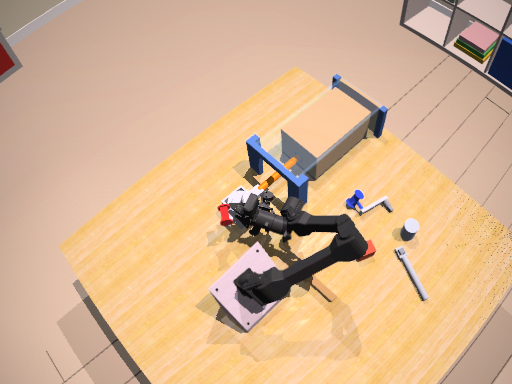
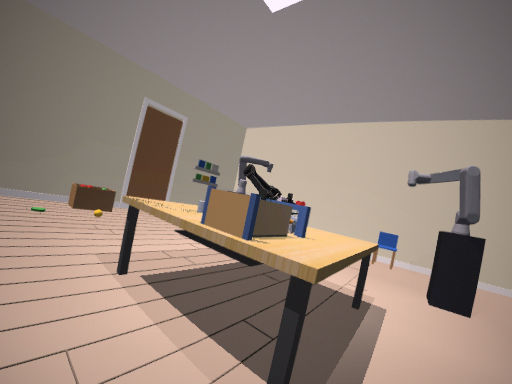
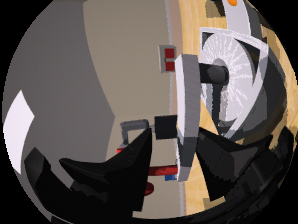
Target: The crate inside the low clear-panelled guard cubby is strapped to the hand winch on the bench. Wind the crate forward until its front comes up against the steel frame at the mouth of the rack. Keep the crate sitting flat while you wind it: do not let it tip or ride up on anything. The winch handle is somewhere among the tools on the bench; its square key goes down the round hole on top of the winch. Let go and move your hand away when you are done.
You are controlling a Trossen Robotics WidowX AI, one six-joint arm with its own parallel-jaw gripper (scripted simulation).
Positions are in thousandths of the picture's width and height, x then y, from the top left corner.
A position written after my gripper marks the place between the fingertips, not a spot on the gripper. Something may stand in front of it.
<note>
I see my gripper (image 1: 448,540), a grey handle (image 3: 639,333) and a winch (image 3: 807,480).
My gripper shows as well in image 3 (image 3: 576,583).
</note>
